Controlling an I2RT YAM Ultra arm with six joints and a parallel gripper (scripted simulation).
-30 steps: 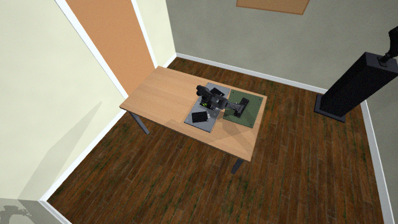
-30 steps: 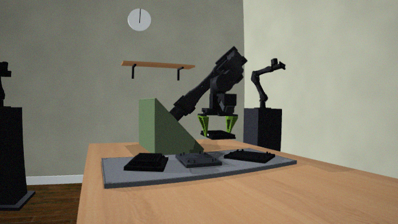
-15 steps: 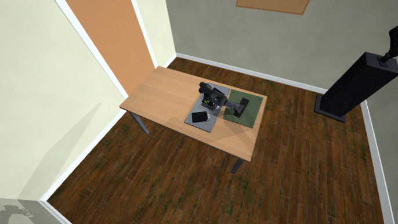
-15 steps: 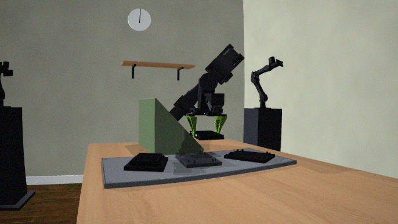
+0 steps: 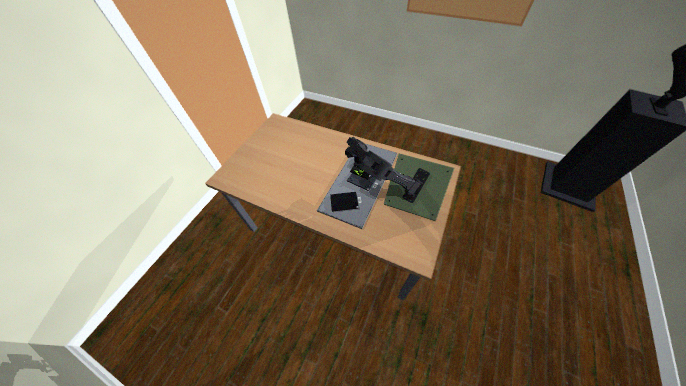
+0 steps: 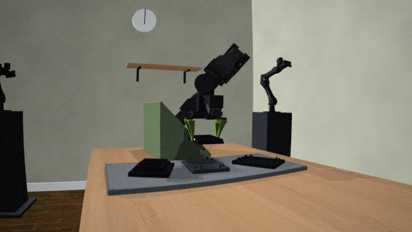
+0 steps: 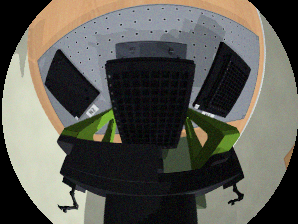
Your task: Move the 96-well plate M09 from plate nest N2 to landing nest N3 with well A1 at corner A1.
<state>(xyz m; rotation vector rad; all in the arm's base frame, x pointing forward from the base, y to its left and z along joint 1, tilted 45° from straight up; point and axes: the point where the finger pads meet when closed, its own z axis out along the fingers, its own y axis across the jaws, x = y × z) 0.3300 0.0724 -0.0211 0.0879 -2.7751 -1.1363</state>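
My gripper is now 9 cm above the grey nest. From my hand the other things lie so: dark nest (1 cm ahead, 20 cm to the left, 9 cm below).
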